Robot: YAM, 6 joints.
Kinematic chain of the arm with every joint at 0, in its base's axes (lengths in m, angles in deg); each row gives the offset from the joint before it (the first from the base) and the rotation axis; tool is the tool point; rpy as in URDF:
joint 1: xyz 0 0 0.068 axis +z
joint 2: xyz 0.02 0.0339 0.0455 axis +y
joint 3: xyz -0.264 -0.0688 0 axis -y
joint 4: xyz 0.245 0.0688 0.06 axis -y
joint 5: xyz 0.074 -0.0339 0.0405 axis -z
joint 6: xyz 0.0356 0 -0.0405 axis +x
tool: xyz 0 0 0 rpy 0 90 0
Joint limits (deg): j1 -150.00..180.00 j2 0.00..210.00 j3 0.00..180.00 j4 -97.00..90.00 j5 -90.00..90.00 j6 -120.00..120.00
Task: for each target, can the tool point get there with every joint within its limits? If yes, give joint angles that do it. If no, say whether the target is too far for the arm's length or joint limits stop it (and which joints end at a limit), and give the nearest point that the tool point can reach.
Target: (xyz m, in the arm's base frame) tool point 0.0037 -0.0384 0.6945
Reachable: yes | joints 141.35 82.26 146.59 66.78 -51.02 15.51
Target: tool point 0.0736 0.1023 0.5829
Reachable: yes | joints -113.93 30.74 99.59 -10.06 -46.30 -30.57
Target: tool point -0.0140 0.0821 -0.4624
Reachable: no: joint limits stop it (at a limit: joint 2) | nearest point -0.0206 0.1206 -0.3576 | short by 0.112 m
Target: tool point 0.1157 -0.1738 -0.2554
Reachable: yes | joints -48.54 187.38 76.62 -6.83 52.76 -77.89
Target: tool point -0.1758 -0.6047 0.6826
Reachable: no: too far | nearest point -0.1333 -0.4585 0.5405 | short by 0.208 m
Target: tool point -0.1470 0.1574 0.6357
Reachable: yes | joints -53.98 43.58 119.70 39.93 47.68 -5.69
